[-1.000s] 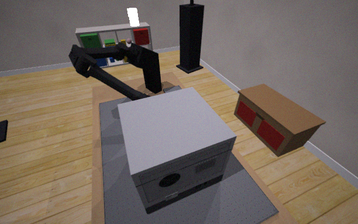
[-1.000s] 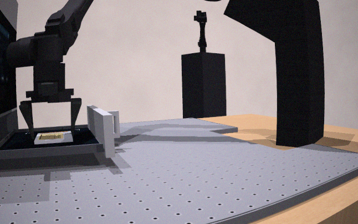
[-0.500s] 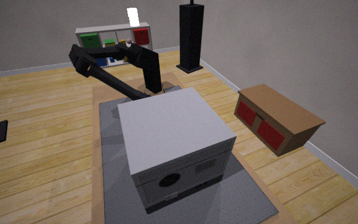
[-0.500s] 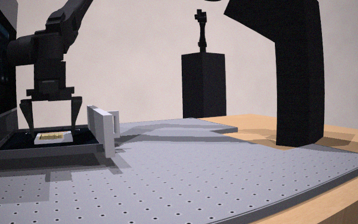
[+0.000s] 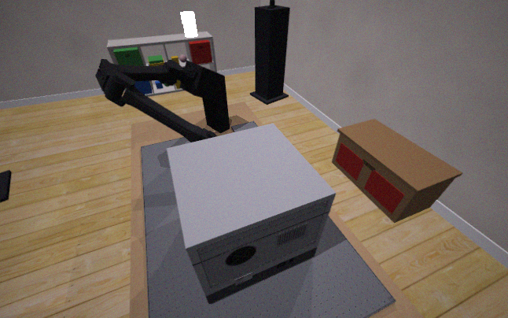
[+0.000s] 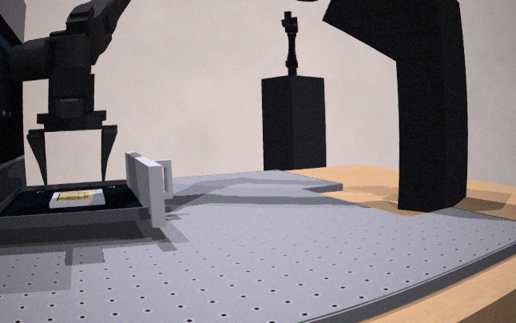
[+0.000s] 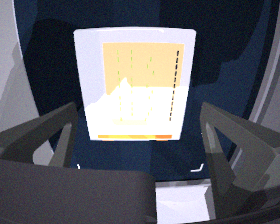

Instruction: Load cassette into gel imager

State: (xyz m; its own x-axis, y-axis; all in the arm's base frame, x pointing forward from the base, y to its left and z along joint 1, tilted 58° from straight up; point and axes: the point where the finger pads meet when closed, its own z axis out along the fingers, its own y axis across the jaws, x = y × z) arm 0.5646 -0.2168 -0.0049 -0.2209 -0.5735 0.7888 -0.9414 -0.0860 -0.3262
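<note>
My gripper is now 10 mm short of the drawer and 10 mm above it. Also, from my hand: finished cassette: 10 mm to the right, 30 mm below.
</note>
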